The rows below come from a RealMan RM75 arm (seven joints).
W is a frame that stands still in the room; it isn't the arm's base.
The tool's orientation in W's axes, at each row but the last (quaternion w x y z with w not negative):
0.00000, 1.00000, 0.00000, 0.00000
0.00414, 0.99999, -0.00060, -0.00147
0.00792, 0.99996, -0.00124, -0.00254
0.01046, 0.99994, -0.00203, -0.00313
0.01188, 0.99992, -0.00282, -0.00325
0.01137, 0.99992, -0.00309, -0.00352
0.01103, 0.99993, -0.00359, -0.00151
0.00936, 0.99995, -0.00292, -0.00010
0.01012, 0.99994, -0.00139, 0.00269
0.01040, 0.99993, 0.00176, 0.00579
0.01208, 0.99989, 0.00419, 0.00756
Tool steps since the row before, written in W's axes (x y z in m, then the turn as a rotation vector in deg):
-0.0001, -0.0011, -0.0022, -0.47, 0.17, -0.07
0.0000, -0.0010, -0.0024, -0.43, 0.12, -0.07
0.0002, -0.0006, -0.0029, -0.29, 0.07, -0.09
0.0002, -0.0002, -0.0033, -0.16, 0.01, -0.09
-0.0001, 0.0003, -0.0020, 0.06, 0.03, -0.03
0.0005, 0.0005, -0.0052, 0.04, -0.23, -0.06
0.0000, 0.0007, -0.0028, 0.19, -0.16, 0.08
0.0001, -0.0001, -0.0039, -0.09, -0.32, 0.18
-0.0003, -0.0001, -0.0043, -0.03, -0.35, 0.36
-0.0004, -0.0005, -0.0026, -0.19, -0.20, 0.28
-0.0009, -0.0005, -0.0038, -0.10, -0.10, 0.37
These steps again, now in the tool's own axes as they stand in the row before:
-0.0001, 0.0011, 0.0022, -0.47, -0.17, 0.07
0.0000, 0.0010, 0.0024, -0.43, -0.12, 0.07
0.0002, 0.0006, 0.0029, -0.29, -0.07, 0.09
0.0002, 0.0001, 0.0033, -0.16, -0.01, 0.09
-0.0001, -0.0003, 0.0020, 0.06, -0.03, 0.03
0.0005, -0.0006, 0.0052, 0.04, 0.23, 0.06
0.0000, -0.0008, 0.0028, 0.19, 0.16, -0.08
0.0001, 0.0000, 0.0039, -0.09, 0.32, -0.17
-0.0003, 0.0000, 0.0043, -0.03, 0.36, -0.35
-0.0004, 0.0004, 0.0026, -0.19, 0.21, -0.28
-0.0010, 0.0004, 0.0038, -0.10, 0.11, -0.37

